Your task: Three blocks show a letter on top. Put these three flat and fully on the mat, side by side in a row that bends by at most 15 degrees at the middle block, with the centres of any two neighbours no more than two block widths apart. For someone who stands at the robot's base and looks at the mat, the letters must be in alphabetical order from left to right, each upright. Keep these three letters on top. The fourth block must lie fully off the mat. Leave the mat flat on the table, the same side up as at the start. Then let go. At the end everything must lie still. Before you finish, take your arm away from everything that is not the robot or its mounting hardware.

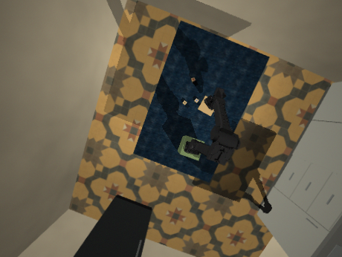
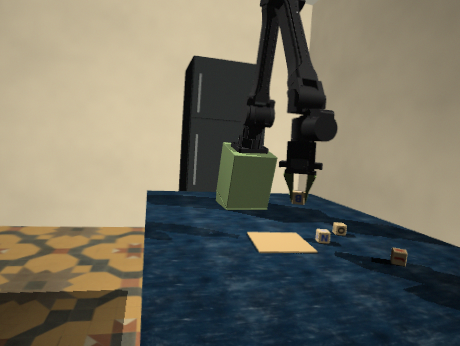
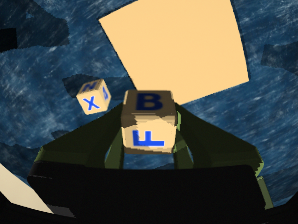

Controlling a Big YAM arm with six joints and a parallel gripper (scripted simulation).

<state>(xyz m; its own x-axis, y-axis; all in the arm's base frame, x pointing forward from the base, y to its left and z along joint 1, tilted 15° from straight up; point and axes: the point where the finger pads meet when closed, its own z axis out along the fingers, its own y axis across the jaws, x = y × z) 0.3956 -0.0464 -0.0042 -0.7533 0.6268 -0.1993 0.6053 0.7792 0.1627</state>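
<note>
Right now the tan mat is 110 mm below my hand, 30 mm to the right of it and 20 mm behind it.
</note>
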